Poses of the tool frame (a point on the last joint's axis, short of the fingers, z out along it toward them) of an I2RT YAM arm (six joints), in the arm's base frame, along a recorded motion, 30 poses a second.
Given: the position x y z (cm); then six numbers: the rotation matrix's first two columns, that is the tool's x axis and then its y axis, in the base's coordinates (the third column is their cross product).
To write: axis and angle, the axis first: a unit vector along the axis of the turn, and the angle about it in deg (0 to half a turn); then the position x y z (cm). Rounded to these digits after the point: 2 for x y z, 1 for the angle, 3 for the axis.
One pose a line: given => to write
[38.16, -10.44, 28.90, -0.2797, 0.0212, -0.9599, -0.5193, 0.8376, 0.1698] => [-0.199, 0.937, 0.287, 109.4, 38.16, -10.44, 28.90]
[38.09, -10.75, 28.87, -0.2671, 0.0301, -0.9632, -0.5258, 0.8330, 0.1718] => [-0.201, 0.935, 0.293, 108.7, 38.09, -10.75, 28.87]
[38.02, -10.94, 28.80, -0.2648, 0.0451, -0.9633, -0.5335, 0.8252, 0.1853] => [-0.199, 0.931, 0.305, 108.5, 38.02, -10.94, 28.80]
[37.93, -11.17, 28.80, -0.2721, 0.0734, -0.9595, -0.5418, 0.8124, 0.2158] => [-0.191, 0.926, 0.325, 108.7, 37.93, -11.17, 28.80]
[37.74, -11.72, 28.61, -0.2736, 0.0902, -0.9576, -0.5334, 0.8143, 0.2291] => [-0.182, 0.927, 0.329, 108.5, 37.74, -11.72, 28.61]
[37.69, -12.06, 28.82, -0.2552, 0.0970, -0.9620, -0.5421, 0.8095, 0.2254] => [-0.185, 0.924, 0.335, 107.4, 37.69, -12.06, 28.82]
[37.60, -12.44, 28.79, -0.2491, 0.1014, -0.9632, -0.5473, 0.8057, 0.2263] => [-0.187, 0.922, 0.339, 107.1, 37.60, -12.44, 28.79]
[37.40, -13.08, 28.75, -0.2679, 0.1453, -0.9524, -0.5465, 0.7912, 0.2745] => [-0.168, 0.916, 0.363, 107.7, 37.40, -13.08, 28.75]
